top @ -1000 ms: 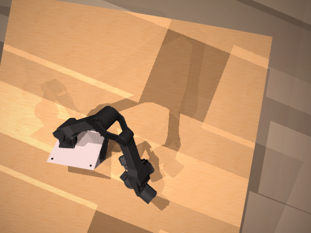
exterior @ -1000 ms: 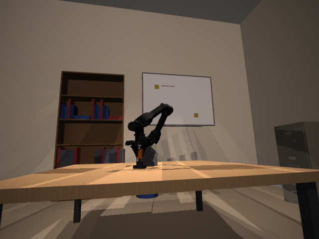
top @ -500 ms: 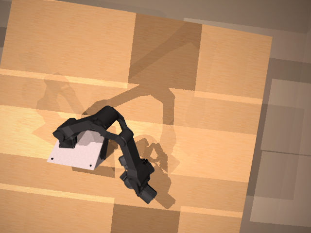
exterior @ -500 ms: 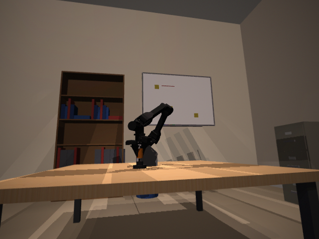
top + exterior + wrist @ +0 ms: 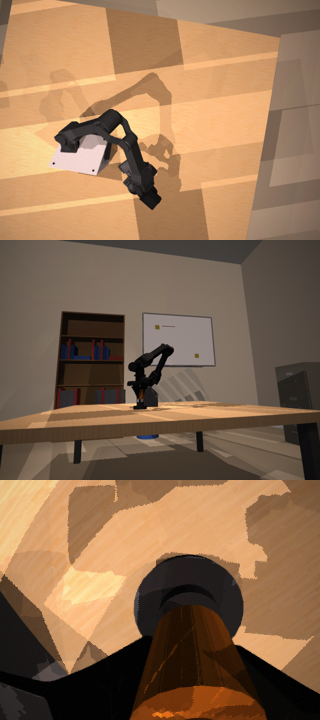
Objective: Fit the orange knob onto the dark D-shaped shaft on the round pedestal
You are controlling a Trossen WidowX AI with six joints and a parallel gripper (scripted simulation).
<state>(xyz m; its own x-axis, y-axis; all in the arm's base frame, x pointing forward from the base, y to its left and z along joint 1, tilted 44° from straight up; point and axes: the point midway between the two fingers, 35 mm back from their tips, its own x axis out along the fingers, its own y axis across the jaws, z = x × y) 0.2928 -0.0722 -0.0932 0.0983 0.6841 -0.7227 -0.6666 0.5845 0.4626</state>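
My gripper tip is 2 cm below the orange knob. Also, from my gripper tip: dark round pedestal (4 cm below).
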